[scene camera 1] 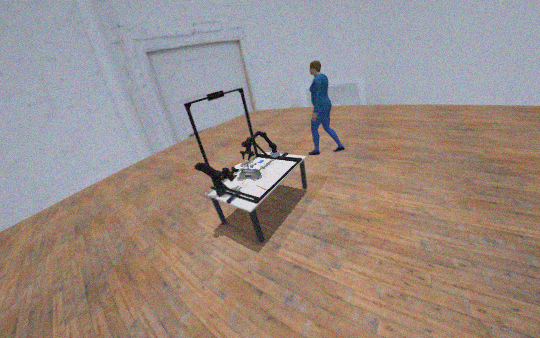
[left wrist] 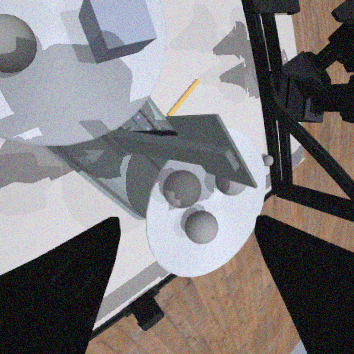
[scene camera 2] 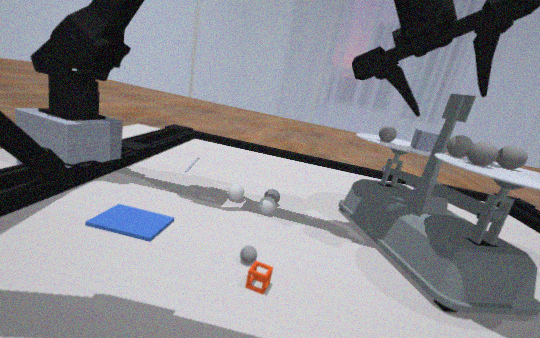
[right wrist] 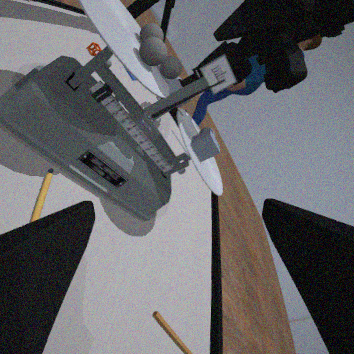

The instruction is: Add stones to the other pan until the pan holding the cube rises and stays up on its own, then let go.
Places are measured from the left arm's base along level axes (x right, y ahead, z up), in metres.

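Pixels of known places: left gripper, fingertip midpoint: (scene camera 1: 245,160) (left wrist: 188,224) (scene camera 2: 449,107) (right wrist: 205,54); right gripper, fingertip midpoint: (scene camera 1: 238,172) (left wrist: 304,46) (right wrist: 179,208); left arm's base, link origin: (scene camera 1: 274,151) (scene camera 2: 73,115); right arm's base, link origin: (scene camera 1: 219,187) (left wrist: 316,98).
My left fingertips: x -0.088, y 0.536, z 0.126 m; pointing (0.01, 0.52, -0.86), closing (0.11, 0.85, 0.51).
Note:
For each thing: its top centre in the pictures, then the offset to it from my left fingertips. "spot": a spot on its surface instead.
- grey balance, top centre: (left wrist: 249,143) (right wrist: 232,69) (scene camera 2: 467,95) (scene camera 1: 245,160) dx -0.037, dy +0.020, dz +0.019 m
- grey-blue cube, top centre: (left wrist: 123,14) (right wrist: 214,139) (scene camera 2: 428,131) dx -0.106, dy -0.001, dz -0.040 m
- pan, top centre: (left wrist: 218,207) (right wrist: 129,34) (scene camera 2: 512,172) dx +0.041, dy +0.073, dz -0.058 m
- grey stone, top centre: (left wrist: 212,234) (right wrist: 160,28) (scene camera 2: 487,141) dx +0.042, dy +0.041, dz -0.031 m
- orange open-frame cube, top centre: (scene camera 2: 261,268) (right wrist: 97,46) dx +0.192, dy -0.142, dz -0.194 m
- blue square, surface spot: (scene camera 2: 131,222) spot: dx +0.181, dy -0.321, dz -0.209 m
- yellow stick, top centre: (right wrist: 42,199) (left wrist: 183,98) dx -0.068, dy +0.146, dz -0.207 m
A grey balance (scene camera 2: 450,260) (right wrist: 65,120) (scene camera 1: 249,174) stands on the table. One pan (scene camera 2: 367,136) (left wrist: 145,95) (right wrist: 212,182) holds the grey-blue cube (scene camera 2: 425,139) (left wrist: 120,25) (right wrist: 205,144) and one stone (scene camera 2: 387,134) (left wrist: 15,43). The other pan (scene camera 2: 525,175) (left wrist: 200,262) (right wrist: 112,25) holds three stones, one a grey stone (scene camera 2: 482,153) (left wrist: 201,227). The pans' relative height is hard to judge. My left gripper (scene camera 2: 451,105) (left wrist: 188,224) is open and empty above the balance. My right gripper (right wrist: 179,208) is open and empty, apart from the balance.
Several loose stones, among them a white one (scene camera 2: 235,192) and a grey one (scene camera 2: 248,254), lie on the table. An orange open-frame cube (scene camera 2: 259,277) (right wrist: 93,49), a blue square (scene camera 2: 131,222) and a yellow stick (left wrist: 184,97) (right wrist: 41,196) lie there too. A person (scene camera 1: 321,95) is beyond the table.

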